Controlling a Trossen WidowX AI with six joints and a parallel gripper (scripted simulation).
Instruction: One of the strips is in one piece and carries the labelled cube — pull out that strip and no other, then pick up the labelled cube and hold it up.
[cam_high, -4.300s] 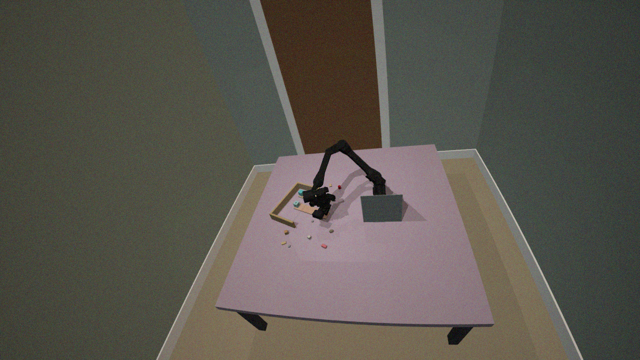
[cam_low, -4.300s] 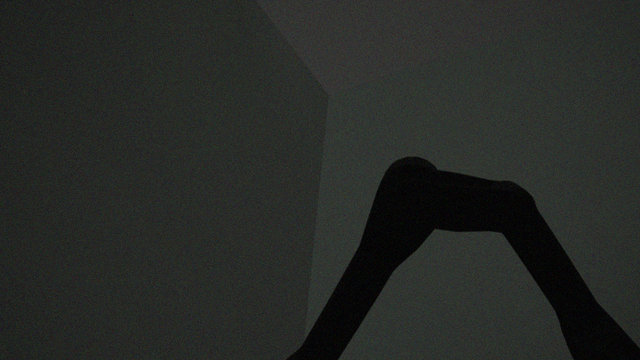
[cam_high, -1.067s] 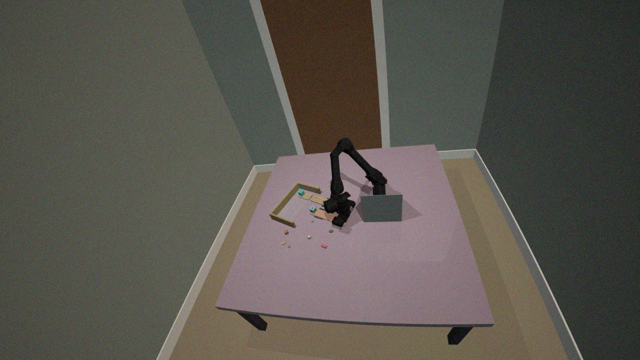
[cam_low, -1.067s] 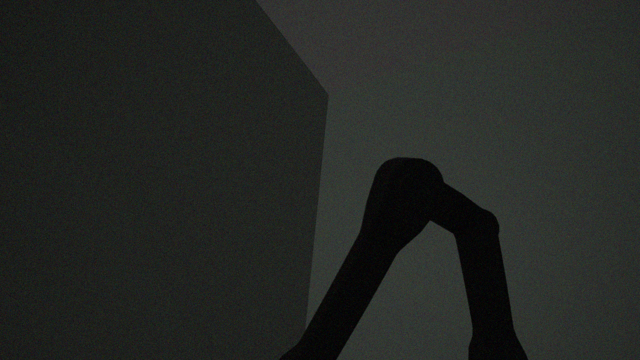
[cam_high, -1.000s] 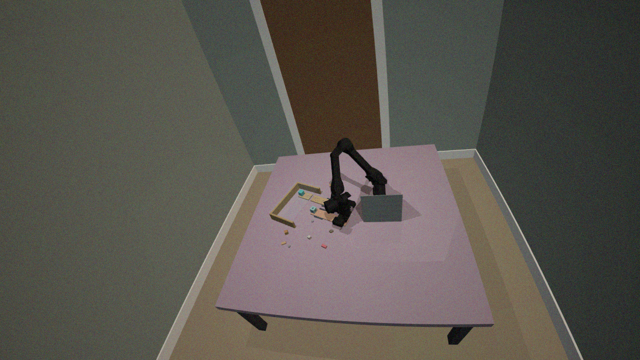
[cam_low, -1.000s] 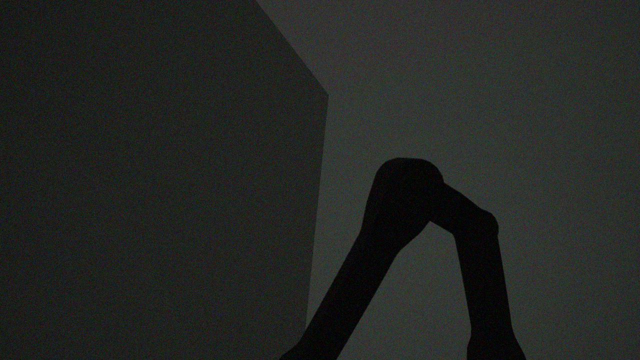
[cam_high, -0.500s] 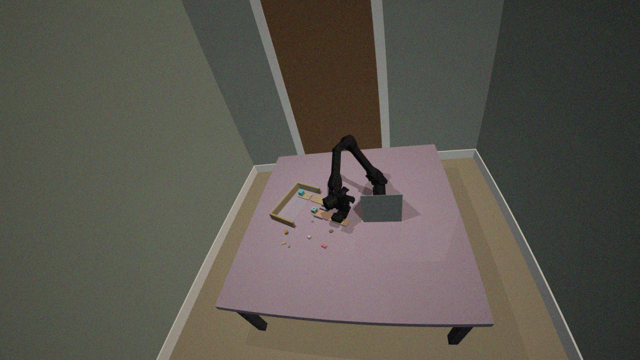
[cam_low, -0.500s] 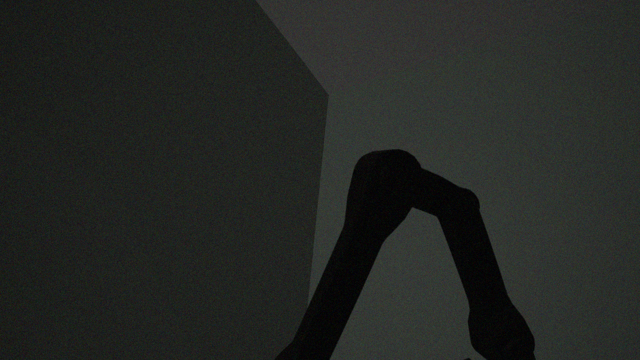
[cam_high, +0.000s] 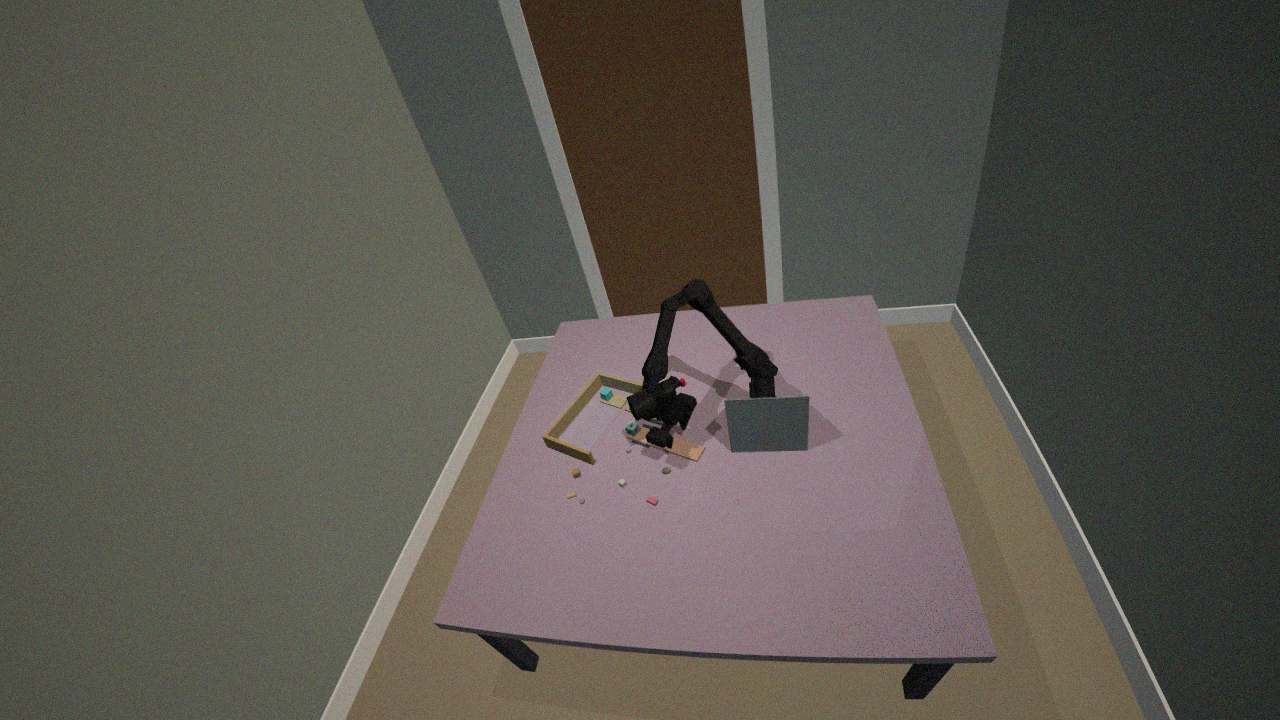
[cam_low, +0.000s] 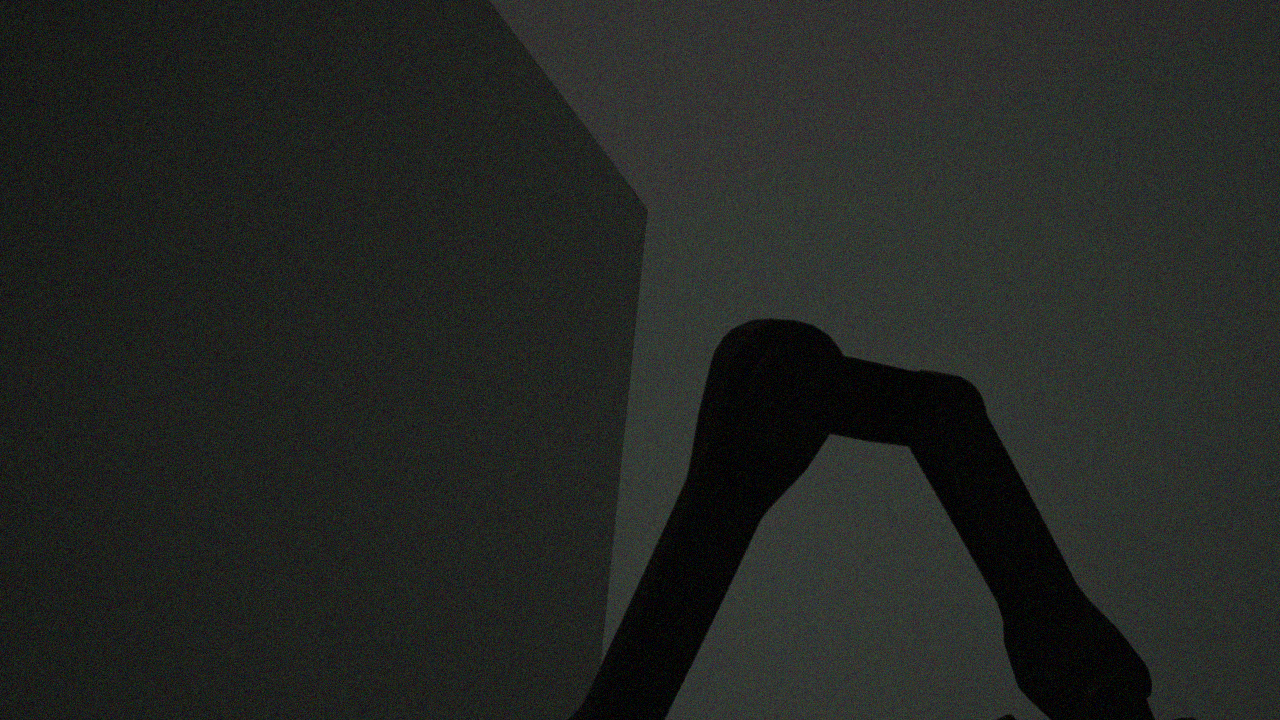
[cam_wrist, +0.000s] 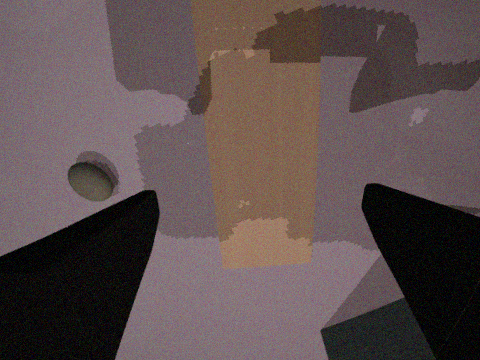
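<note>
My gripper tip is 5 cm short of the strip, 2 cm to the left of it and 5 cm above it.
</note>
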